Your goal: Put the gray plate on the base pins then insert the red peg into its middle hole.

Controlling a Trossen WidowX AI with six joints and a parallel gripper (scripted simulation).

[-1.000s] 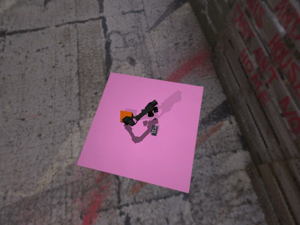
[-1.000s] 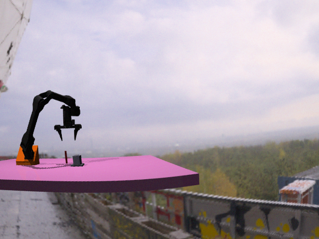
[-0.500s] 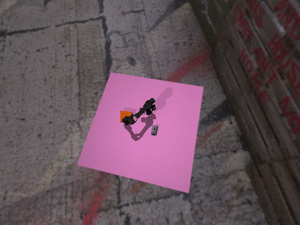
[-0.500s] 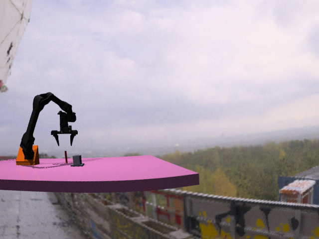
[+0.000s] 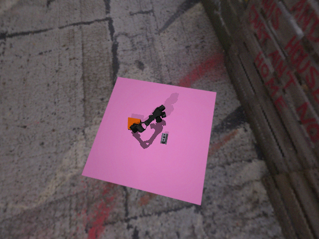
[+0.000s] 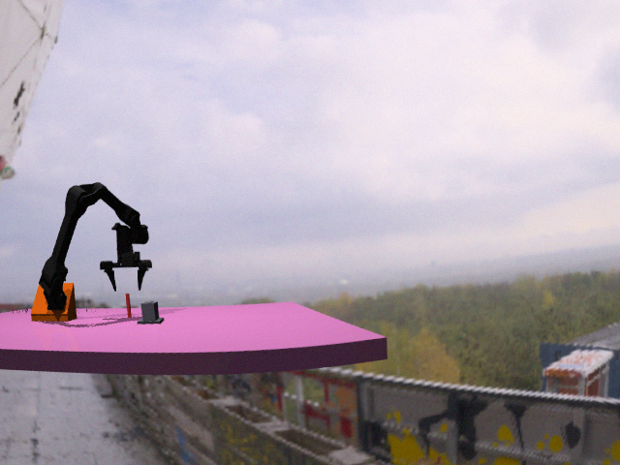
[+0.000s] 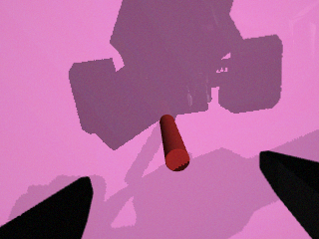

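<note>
Now: the red peg 5 cm below my gripper tip. Also, from my gripper tip: pin base (19 cm to the right, 11 cm ahead, 8 cm below); gray plate (19 cm to the right, 12 cm ahead, 4 cm below).
</note>
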